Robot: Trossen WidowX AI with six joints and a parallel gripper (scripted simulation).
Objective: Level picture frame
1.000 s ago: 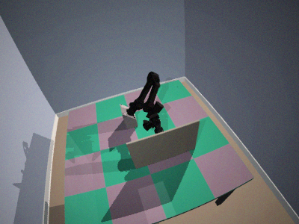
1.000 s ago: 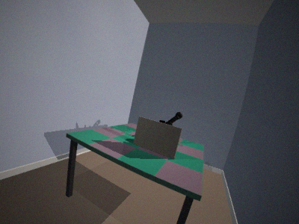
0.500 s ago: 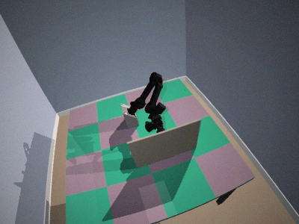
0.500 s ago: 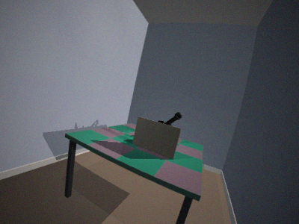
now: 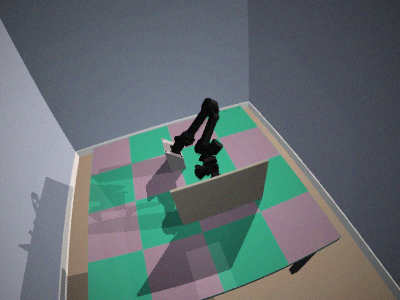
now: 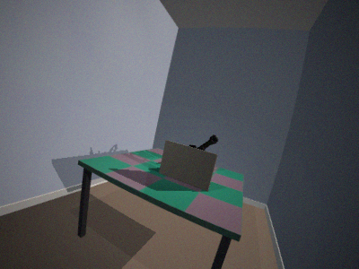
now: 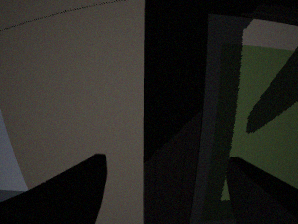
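My gripper tip is 1 cm short of the picture frame and 5 cm above it. The rest, counted from my gripper tip: wall panel: 2 cm ahead, 6 cm below.
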